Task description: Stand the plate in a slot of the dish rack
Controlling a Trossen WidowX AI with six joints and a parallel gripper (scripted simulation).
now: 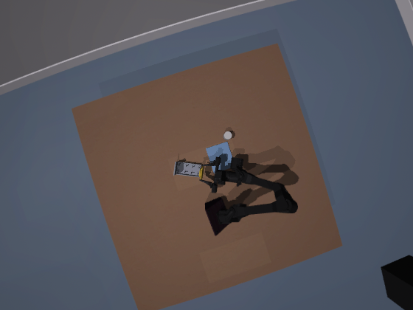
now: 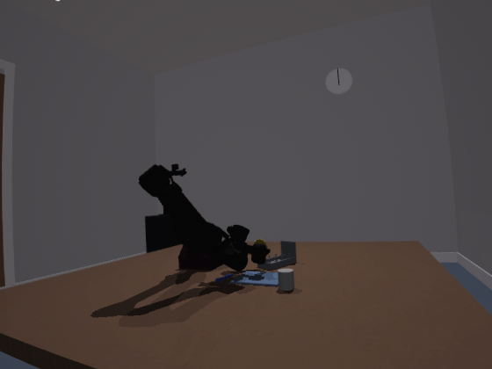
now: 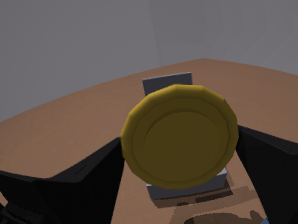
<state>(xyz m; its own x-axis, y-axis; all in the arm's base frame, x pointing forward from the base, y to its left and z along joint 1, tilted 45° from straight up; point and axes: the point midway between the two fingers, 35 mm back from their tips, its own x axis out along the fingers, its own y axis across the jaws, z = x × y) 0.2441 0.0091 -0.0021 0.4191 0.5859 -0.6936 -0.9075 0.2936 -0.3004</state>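
Right now the grey dish rack is 30 mm ahead of my gripper tip, 60 mm to the left of it and 50 mm below it. Also, from my gripper tip: light blue mat (40 mm ahead, 130 mm to the right, 70 mm below); then yellow plate (10 mm to the right); then blue spoon (70 mm behind, 170 mm to the right, 70 mm below).
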